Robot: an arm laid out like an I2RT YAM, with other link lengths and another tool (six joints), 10 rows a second.
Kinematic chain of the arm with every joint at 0, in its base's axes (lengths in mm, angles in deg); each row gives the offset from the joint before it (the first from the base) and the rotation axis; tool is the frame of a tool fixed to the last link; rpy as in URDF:
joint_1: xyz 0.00 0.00 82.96 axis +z
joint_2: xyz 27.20 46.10 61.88 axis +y
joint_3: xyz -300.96 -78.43 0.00 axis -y
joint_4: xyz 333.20 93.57 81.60 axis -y
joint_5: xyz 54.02 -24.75 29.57 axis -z
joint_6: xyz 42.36 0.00 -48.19 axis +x
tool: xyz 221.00 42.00 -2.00 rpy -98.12 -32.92 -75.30
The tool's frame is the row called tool.
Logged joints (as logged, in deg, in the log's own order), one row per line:
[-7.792 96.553 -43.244 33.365 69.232 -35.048]
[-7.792 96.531 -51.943 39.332 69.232 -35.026]
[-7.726 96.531 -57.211 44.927 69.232 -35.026]
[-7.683 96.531 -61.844 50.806 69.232 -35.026]
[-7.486 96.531 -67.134 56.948 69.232 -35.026]
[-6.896 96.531 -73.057 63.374 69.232 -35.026]
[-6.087 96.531 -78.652 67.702 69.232 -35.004]
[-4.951 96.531 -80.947 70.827 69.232 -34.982]
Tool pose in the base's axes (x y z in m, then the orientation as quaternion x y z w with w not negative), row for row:
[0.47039 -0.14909 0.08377 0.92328 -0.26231 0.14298 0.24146]
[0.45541 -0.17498 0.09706 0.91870 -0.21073 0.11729 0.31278]
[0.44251 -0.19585 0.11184 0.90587 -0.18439 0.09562 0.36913]
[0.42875 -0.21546 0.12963 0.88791 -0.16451 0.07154 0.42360]
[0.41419 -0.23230 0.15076 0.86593 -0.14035 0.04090 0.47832]
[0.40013 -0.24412 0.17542 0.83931 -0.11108 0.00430 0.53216]
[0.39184 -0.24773 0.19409 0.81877 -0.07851 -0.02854 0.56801]
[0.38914 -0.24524 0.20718 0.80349 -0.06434 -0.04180 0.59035]
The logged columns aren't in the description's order. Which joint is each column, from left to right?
Columns, left to right: joint_1, joint_2, joint_6, joint_5, joint_3, joint_4.
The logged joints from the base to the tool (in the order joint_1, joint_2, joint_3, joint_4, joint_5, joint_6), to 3 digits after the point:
[-7.792 96.553 69.232 -35.048 33.365 -43.244]
[-7.792 96.531 69.232 -35.026 39.332 -51.943]
[-7.726 96.531 69.232 -35.026 44.927 -57.211]
[-7.683 96.531 69.232 -35.026 50.806 -61.844]
[-7.486 96.531 69.232 -35.026 56.948 -67.134]
[-6.896 96.531 69.232 -35.026 63.374 -73.057]
[-6.087 96.531 69.232 -35.004 67.702 -78.652]
[-4.951 96.531 69.232 -34.982 70.827 -80.947]

